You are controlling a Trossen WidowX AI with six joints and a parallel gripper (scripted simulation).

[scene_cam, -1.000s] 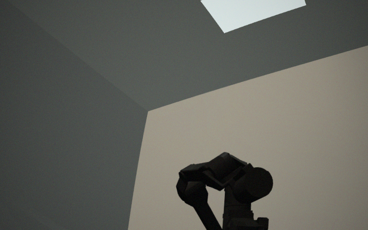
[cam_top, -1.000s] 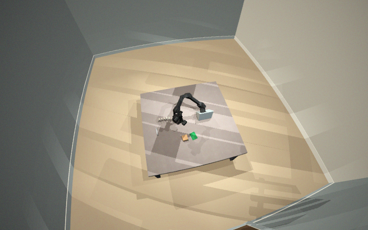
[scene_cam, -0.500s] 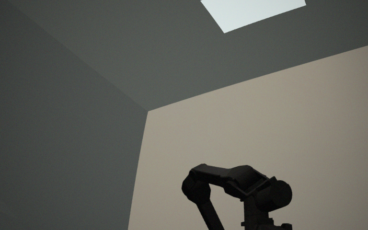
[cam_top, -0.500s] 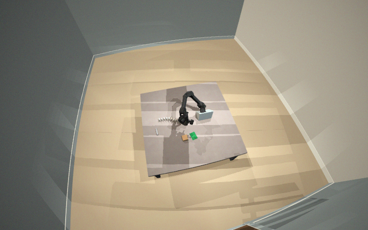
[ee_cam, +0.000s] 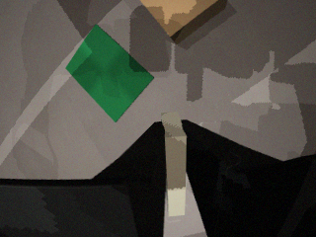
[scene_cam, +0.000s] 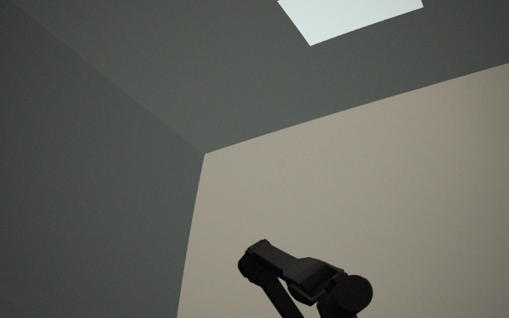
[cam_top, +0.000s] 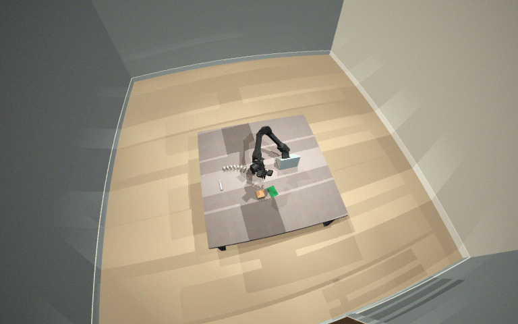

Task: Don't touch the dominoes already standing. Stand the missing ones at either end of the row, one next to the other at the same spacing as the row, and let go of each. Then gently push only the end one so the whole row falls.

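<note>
Right now my gripper tip is 11 cm above the green flat tile, 10 cm to the right of it and 6 cm past it.
</note>
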